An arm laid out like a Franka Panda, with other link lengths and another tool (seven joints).
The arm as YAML. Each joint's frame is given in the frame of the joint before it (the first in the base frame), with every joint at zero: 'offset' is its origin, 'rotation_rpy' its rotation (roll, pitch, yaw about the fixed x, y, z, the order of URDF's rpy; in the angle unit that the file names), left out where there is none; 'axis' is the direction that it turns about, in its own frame. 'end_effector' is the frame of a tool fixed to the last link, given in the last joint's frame.
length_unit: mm
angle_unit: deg
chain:
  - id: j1
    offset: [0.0, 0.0, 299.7]
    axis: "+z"
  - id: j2
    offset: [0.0, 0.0, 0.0]
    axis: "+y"
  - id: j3
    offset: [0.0, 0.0, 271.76]
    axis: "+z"
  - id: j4
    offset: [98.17, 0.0, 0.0]
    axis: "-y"
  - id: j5
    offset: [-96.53, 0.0, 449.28]
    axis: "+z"
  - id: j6
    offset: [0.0, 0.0, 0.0]
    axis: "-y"
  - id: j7
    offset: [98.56, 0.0, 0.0]
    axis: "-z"
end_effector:
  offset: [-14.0, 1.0, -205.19]
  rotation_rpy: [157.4, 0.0, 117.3]
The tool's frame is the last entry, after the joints.
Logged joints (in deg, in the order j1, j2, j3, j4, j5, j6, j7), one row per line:
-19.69, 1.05, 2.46, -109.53, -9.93, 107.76, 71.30
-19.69, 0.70, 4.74, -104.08, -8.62, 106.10, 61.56
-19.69, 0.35, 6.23, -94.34, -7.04, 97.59, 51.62
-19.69, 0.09, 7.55, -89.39, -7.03, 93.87, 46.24
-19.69, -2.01, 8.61, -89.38, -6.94, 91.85, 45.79
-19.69, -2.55, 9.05, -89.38, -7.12, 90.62, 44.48
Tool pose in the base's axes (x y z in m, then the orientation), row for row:
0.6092, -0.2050, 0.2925, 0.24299, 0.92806, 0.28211, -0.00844
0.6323, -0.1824, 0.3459, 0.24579, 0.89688, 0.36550, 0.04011
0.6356, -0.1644, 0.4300, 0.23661, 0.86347, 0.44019, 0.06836
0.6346, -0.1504, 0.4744, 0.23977, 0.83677, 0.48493, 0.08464
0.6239, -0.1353, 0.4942, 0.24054, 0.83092, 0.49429, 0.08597
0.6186, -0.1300, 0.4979, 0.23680, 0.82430, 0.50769, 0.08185
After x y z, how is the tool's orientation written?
As a quaternion, w x y z.
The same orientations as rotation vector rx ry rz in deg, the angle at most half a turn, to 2 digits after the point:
145.30, 44.17, -1.32
140.22, 57.14, 6.27
135.64, 69.15, 10.74
131.23, 76.05, 13.27
130.26, 77.49, 13.48
129.47, 79.74, 12.86

